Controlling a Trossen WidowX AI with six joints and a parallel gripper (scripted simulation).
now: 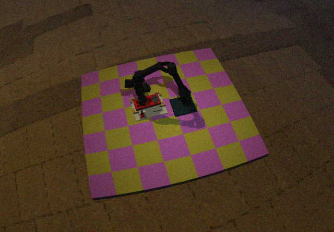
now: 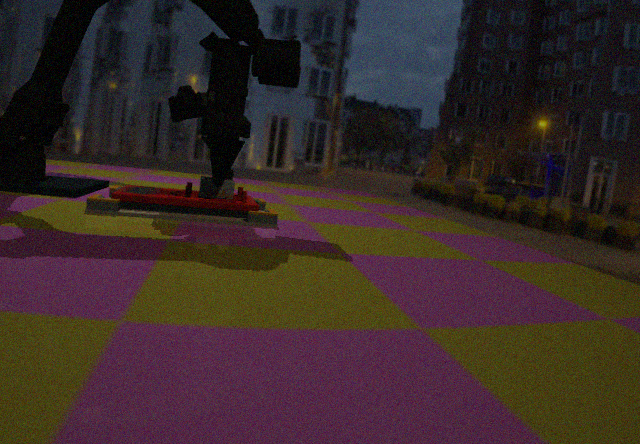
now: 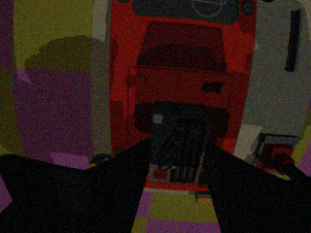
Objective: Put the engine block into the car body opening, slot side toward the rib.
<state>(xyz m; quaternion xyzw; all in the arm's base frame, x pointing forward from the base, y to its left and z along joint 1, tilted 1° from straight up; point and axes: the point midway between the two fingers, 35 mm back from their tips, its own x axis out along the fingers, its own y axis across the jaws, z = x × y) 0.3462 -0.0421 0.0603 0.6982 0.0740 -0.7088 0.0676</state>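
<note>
Right now my gripper tip is 10 mm above the engine block. The rest, counted from my gripper tip: fixture plate 40 mm behind, 10 mm to the left, 30 mm below.
</note>
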